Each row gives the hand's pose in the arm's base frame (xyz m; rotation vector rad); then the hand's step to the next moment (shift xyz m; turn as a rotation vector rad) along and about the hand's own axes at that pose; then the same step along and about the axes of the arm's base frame.
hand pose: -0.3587 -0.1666 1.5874 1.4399 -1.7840 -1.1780
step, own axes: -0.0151 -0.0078 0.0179 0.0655 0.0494 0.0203
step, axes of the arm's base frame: -0.0073 0.0193 -0.0136 -0.0579 -0.0550 0.0276
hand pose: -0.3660 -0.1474 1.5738 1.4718 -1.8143 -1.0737
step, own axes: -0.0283 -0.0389 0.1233 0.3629 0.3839 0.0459
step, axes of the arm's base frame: -0.0744 0.0533 -0.0956 -0.3231 -0.3121 0.2816
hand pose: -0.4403 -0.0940 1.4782 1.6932 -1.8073 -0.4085
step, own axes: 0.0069 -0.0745 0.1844 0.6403 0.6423 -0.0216
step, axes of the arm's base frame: -0.0566 -0.0508 -0.1839 -0.4788 -0.5361 0.5534
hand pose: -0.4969 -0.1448 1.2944 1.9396 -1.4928 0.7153
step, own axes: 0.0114 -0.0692 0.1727 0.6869 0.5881 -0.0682
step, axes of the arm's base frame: 0.0809 -0.1186 -0.1189 -0.4185 -0.5221 0.6120
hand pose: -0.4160 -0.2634 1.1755 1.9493 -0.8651 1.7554
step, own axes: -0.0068 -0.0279 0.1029 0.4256 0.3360 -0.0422
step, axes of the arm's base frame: 0.0953 -0.0445 -0.0187 -0.2404 -0.3026 0.3827
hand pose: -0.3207 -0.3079 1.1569 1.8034 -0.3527 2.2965
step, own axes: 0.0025 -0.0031 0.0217 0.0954 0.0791 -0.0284
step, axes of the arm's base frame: 0.0204 -0.0037 0.0076 -0.0725 -0.0656 0.0812
